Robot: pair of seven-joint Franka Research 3 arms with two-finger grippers.
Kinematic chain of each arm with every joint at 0, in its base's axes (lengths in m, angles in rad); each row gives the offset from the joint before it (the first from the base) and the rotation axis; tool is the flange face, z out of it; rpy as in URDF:
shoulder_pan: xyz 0 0 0.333 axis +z
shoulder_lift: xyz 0 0 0 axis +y
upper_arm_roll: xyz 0 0 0.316 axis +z
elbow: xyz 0.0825 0 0 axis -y
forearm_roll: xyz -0.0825 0 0.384 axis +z
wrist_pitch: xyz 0 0 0 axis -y
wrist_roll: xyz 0.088 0 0 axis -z
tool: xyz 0 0 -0.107 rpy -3.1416 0 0
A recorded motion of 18 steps. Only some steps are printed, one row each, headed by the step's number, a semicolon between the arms.
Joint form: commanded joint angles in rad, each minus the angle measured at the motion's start. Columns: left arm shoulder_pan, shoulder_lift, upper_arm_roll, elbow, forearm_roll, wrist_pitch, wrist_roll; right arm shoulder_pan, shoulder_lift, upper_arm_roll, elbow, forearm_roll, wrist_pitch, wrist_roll.
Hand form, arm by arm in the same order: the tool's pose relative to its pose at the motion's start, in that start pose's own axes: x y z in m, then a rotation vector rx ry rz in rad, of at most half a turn. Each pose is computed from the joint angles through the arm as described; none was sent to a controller.
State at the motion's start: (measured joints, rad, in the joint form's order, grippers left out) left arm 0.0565 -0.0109 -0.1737 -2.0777 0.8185 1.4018 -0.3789; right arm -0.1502 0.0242 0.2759 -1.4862 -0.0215 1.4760 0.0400
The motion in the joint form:
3: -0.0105 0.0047 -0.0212 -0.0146 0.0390 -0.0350 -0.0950; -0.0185 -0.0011 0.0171 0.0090 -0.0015 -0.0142 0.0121
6: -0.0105 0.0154 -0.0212 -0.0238 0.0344 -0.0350 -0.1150; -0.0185 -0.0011 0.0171 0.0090 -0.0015 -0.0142 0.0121
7: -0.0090 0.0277 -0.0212 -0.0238 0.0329 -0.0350 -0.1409; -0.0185 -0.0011 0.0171 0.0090 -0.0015 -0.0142 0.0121
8: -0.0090 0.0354 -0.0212 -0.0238 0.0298 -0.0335 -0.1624; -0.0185 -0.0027 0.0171 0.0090 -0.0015 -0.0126 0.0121
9: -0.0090 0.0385 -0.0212 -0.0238 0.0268 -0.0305 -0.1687; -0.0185 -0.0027 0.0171 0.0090 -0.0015 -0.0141 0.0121
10: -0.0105 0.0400 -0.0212 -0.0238 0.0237 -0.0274 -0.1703; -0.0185 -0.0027 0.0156 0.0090 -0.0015 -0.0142 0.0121
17: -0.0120 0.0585 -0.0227 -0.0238 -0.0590 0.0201 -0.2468; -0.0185 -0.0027 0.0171 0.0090 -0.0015 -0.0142 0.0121
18: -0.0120 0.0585 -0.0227 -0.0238 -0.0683 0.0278 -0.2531; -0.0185 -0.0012 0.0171 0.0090 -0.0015 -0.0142 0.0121
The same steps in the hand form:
3: -0.0049 0.0094 -0.0038 0.0648 -0.0002 -0.0725; -0.0020 0.0012 -0.0035 -0.0015 -0.0040 0.0139
6: -0.0034 0.0169 0.0014 0.0673 -0.0123 -0.0763; -0.0020 0.0012 -0.0035 -0.0015 -0.0040 0.0139
7: -0.0007 0.0213 0.0046 0.0689 -0.0200 -0.0928; -0.0020 0.0012 -0.0035 -0.0015 -0.0040 0.0139
8: 0.0010 0.0246 0.0062 0.0677 -0.0235 -0.1075; -0.0023 0.0010 -0.0045 -0.0018 -0.0008 0.0139
9: 0.0018 0.0263 0.0067 0.0645 -0.0237 -0.1107; -0.0025 0.0010 -0.0044 -0.0019 -0.0023 0.0139
10: 0.0021 0.0277 0.0062 0.0612 -0.0220 -0.1098; -0.0025 0.0019 -0.0043 -0.0019 -0.0025 0.0154
17: 0.0058 0.0469 0.0052 -0.0268 -0.0286 -0.1571; -0.0025 0.0010 -0.0044 -0.0019 -0.0024 0.0139
18: 0.0061 0.0482 0.0045 -0.0386 -0.0269 -0.1622; -0.0020 0.0011 -0.0036 -0.0015 -0.0039 0.0139

